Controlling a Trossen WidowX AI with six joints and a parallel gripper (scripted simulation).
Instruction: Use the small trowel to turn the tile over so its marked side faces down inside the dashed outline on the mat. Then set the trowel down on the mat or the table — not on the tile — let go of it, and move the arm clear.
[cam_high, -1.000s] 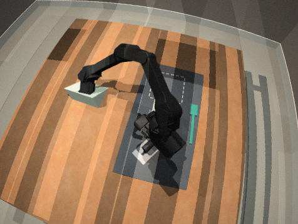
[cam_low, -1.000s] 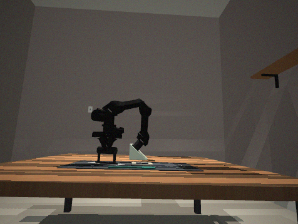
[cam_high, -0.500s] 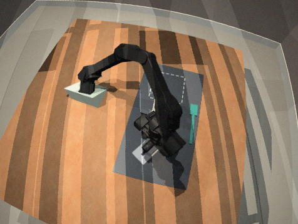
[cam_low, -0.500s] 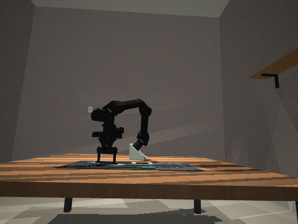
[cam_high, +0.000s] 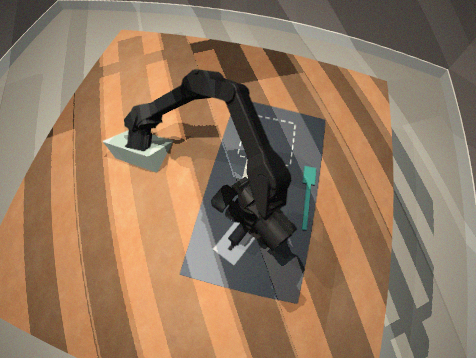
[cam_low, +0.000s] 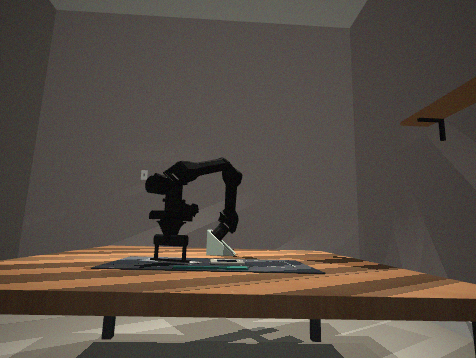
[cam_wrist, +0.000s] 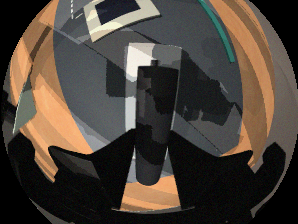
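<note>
The grey mat lies 30 mm ahead of my gripper tip, 140 mm to the left of it and 80 mm below it. The rest, counted from my gripper tip: teal trowel (170 mm ahead, 160 mm to the left, 60 mm below); tile (20 mm ahead, 190 mm to the left, 60 mm below).
</note>
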